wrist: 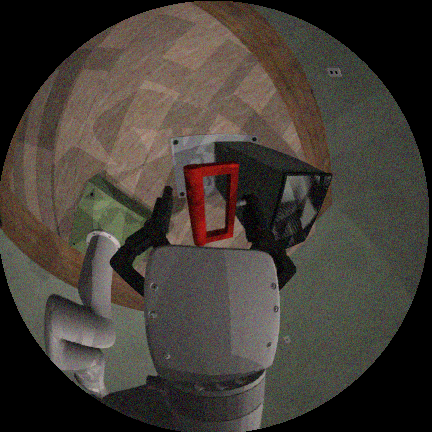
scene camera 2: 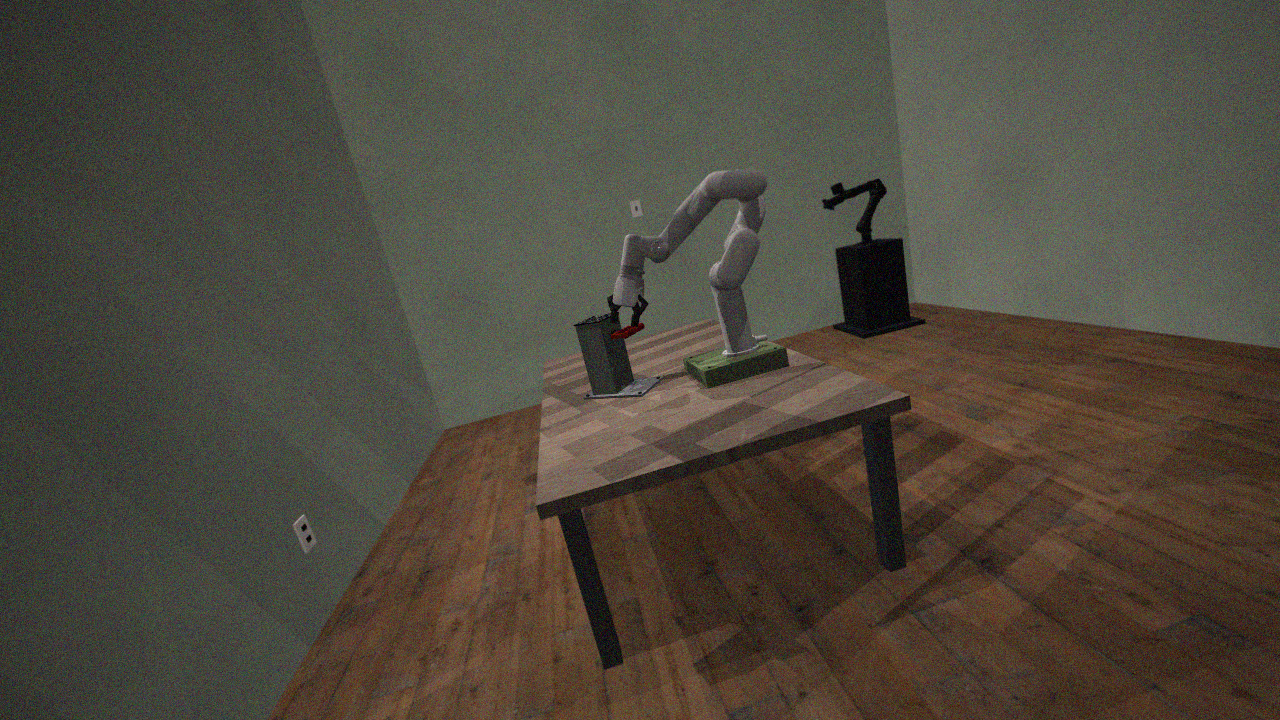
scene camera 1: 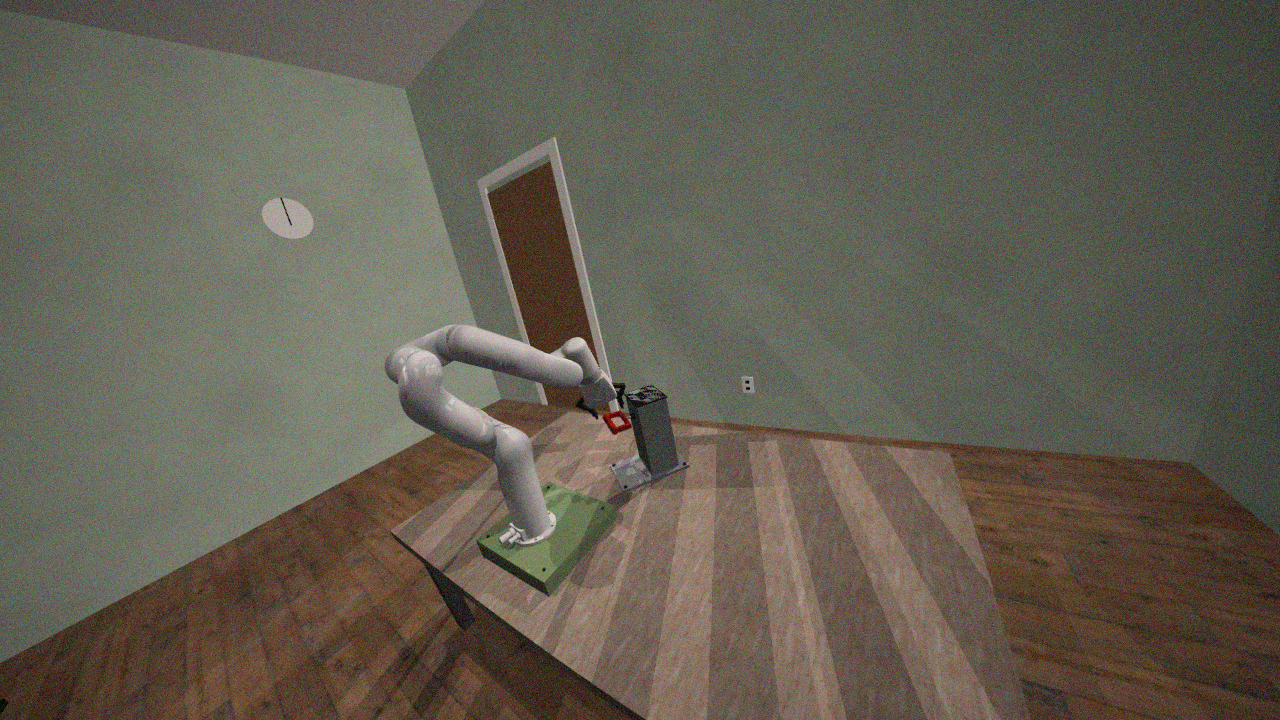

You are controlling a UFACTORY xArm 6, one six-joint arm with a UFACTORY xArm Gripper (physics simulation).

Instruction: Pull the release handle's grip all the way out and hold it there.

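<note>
The release handle (scene camera 1: 608,423) (scene camera 2: 628,331) (wrist: 196,205) is a red rectangular frame with a thick grip bar on its outer side. It stands off the side of a tall dark grey housing (scene camera 1: 655,436) (scene camera 2: 605,358) (wrist: 250,160). A short pale rod shows between frame and housing in the wrist view; how far the grip is out cannot be told. My gripper (scene camera 1: 606,409) (scene camera 2: 624,322) (wrist: 210,199) is open with nothing held. In the wrist view one finger stands apart from the grip bar on its outer side, the other on the housing side of the frame.
The housing stands on a light grey plate (scene camera 1: 629,472) (scene camera 2: 640,387) (wrist: 180,140) on the wooden table (scene camera 1: 733,537) (scene camera 2: 617,438) (wrist: 135,65). The arm's green base block (scene camera 1: 572,528) (scene camera 2: 742,365) (wrist: 105,210) is nearby. A black arm on a pedestal (scene camera 2: 872,282) stands across the room.
</note>
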